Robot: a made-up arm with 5 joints.
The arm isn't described. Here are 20 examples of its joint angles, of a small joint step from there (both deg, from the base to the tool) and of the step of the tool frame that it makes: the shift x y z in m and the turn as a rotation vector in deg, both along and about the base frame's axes.
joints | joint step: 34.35 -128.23 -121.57 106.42 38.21 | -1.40 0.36 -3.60 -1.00 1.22
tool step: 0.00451 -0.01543 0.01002 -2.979 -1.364 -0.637
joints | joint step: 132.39 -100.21 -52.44 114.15 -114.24 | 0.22 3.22 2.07 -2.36 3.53
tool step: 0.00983 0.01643 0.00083 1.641 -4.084 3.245
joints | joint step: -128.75 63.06 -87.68 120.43 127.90 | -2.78 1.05 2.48 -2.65 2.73
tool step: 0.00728 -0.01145 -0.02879 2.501 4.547 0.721
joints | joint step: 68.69 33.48 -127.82 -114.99 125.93 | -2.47 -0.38 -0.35 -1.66 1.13
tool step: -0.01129 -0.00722 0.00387 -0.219 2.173 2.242
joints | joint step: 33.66 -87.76 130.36 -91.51 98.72 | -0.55 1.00 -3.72 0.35 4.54
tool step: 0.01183 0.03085 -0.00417 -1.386 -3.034 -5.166
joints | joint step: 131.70 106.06 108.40 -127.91 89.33 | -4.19 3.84 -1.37 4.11 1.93
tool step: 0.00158 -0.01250 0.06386 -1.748 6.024 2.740
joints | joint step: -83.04 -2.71 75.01 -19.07 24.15 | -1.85 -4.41 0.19 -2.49 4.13
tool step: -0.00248 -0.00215 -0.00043 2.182 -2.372 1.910
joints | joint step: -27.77 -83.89 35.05 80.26 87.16 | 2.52 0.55 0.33 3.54 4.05
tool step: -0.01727 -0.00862 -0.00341 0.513 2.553 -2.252
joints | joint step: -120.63 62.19 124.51 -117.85 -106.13 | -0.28 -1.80 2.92 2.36 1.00
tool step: 0.00450 -0.00559 0.00662 4.364 0.943 1.104
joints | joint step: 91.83 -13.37 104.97 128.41 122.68 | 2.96 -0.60 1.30 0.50 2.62
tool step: 0.00147 0.00833 -0.01747 -1.728 -2.198 1.607
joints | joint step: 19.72 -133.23 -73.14 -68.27 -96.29 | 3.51 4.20 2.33 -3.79 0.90
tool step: -0.00425 0.00702 0.01330 2.193 -2.054 0.505
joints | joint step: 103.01 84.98 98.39 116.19 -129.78 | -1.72 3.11 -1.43 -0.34 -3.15
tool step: 0.00879 -0.01172 0.01588 3.764 4.478 0.689
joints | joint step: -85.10 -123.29 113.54 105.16 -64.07 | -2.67 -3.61 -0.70 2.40 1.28
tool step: 0.00122 0.01268 -0.05393 6.227 2.208 1.364
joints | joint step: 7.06 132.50 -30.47 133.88 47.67 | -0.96 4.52 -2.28 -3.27 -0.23
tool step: -0.00086 0.04084 0.00777 3.689 1.378 -2.252
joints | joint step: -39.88 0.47 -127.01 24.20 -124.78 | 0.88 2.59 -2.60 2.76 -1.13
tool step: 0.00873 0.01543 -0.00337 -4.152 2.780 -3.133
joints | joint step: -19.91 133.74 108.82 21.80 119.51 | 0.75 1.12 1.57 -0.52 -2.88
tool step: 0.01499 0.00303 -0.00299 0.632 -0.936 -2.309
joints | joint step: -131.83 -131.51 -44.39 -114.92 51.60 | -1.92 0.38 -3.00 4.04 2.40
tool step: 0.02421 -0.02326 -0.00272 2.702 2.626 5.483
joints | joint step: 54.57 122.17 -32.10 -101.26 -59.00 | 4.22 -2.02 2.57 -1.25 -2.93
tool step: -0.00769 -0.00744 0.00794 -0.933 -0.403 -1.061
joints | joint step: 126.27 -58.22 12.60 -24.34 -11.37 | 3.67 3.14 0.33 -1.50 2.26
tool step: -0.01580 -0.00857 -0.02303 1.339 -6.375 2.404
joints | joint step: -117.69 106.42 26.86 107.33 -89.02 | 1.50 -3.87 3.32 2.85 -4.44
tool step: 0.00902 0.04430 -0.00931 10.095 -0.788 0.167
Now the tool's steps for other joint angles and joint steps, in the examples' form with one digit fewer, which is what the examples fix.
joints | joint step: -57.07 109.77 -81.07 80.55 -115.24 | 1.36 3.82 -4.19 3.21 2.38
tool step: -0.0069 -0.0069 -0.0090 -3.68 -0.96 -7.63
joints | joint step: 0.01 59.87 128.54 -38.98 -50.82 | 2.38 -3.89 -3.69 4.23 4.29
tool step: -0.0252 -0.0145 0.0125 -2.34 1.65 5.69
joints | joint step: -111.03 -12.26 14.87 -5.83 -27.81 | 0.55 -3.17 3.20 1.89 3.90
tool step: 0.0595 0.0213 -0.0012 2.57 -7.02 -4.57
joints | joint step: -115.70 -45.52 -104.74 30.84 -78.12 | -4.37 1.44 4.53 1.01 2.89
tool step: -0.0124 0.0286 0.0013 -3.60 -1.79 -2.32
